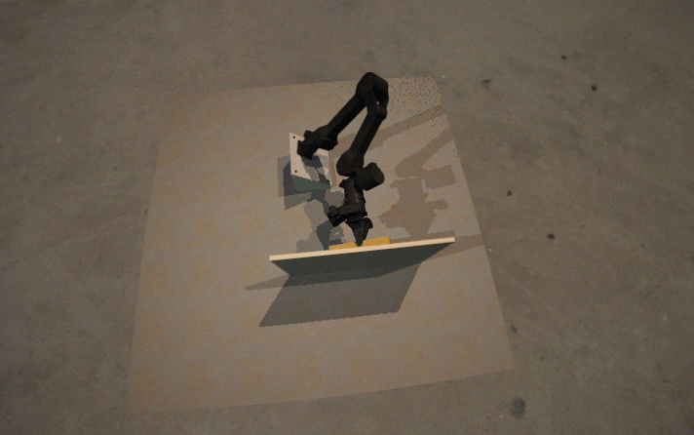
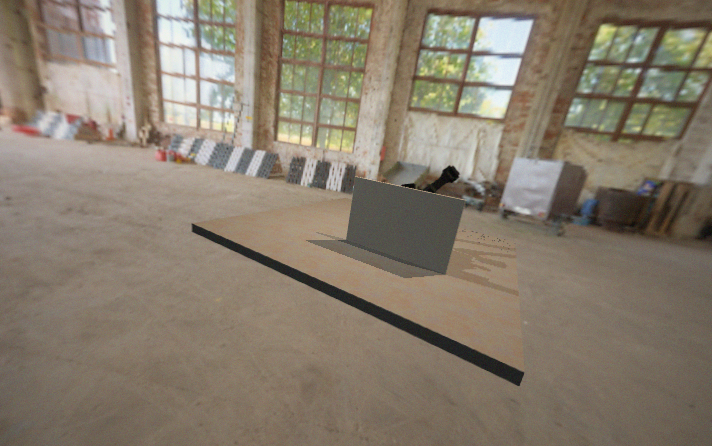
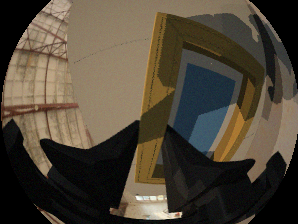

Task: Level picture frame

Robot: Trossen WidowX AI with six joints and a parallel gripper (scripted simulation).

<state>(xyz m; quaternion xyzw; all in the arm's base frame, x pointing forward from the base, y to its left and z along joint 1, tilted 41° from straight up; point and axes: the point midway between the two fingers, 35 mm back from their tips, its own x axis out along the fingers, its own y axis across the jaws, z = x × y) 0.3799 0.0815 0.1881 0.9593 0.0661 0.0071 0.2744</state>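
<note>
The picture frame is 50 mm below my gripper tip and 10 mm to the left of it. The rest, counted from my gripper tip: wall panel: 70 mm below, 20 mm ahead.
</note>
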